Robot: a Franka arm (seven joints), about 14 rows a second.
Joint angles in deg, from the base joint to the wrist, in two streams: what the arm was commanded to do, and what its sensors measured. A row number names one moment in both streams.
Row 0, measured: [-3.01, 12.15, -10.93, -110.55, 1.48, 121.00, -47.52]
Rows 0 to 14, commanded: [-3.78, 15.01, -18.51, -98.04, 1.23, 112.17, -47.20]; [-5.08, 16.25, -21.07, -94.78, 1.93, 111.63, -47.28]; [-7.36, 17.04, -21.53, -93.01, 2.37, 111.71, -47.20]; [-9.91, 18.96, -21.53, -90.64, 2.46, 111.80, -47.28]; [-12.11, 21.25, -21.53, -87.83, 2.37, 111.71, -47.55]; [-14.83, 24.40, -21.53, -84.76, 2.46, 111.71, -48.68]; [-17.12, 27.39, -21.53, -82.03, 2.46, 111.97, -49.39]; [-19.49, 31.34, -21.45, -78.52, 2.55, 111.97, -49.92]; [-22.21, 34.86, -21.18, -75.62, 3.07, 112.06, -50.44]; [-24.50, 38.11, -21.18, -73.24, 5.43, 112.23, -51.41]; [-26.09, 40.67, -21.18, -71.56, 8.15, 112.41, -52.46]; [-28.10, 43.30, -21.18, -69.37, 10.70, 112.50, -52.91]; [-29.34, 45.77, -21.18, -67.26, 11.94, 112.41, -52.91]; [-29.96, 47.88, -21.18, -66.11, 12.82, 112.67, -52.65]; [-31.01, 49.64, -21.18, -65.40, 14.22, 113.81, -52.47]
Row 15, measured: [-29.06, 45.06, -21.67, -71.15, 11.70, 114.01, -52.41]
